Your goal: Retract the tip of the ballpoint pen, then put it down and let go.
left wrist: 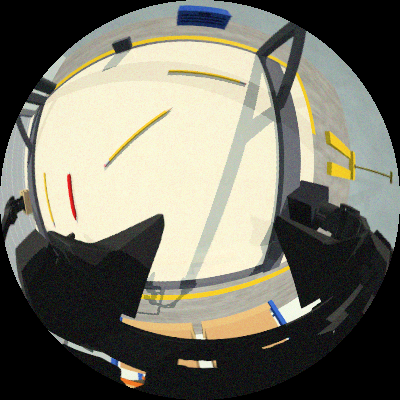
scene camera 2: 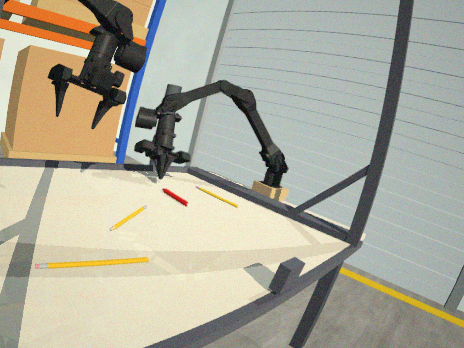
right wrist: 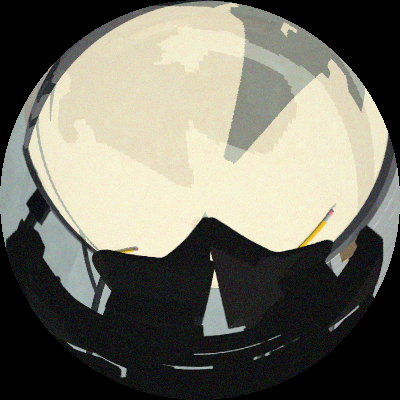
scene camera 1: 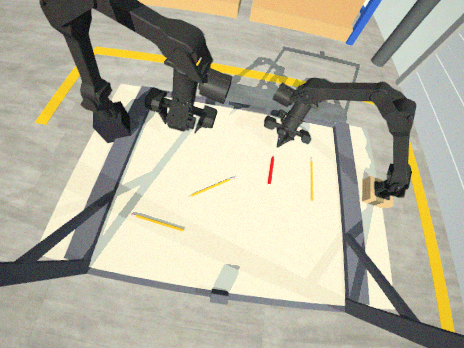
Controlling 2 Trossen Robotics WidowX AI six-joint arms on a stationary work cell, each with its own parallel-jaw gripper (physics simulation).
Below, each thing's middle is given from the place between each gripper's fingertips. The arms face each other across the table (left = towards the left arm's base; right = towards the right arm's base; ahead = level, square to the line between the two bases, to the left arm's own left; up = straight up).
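The grey block [scene camera 2: 288, 271] is sitting 24 cm to the right of my left hand, 15 cm below it and 43 cm behind it.
From my right hand, the grey block is 100 mm to the left of it and 560 mm behind it.
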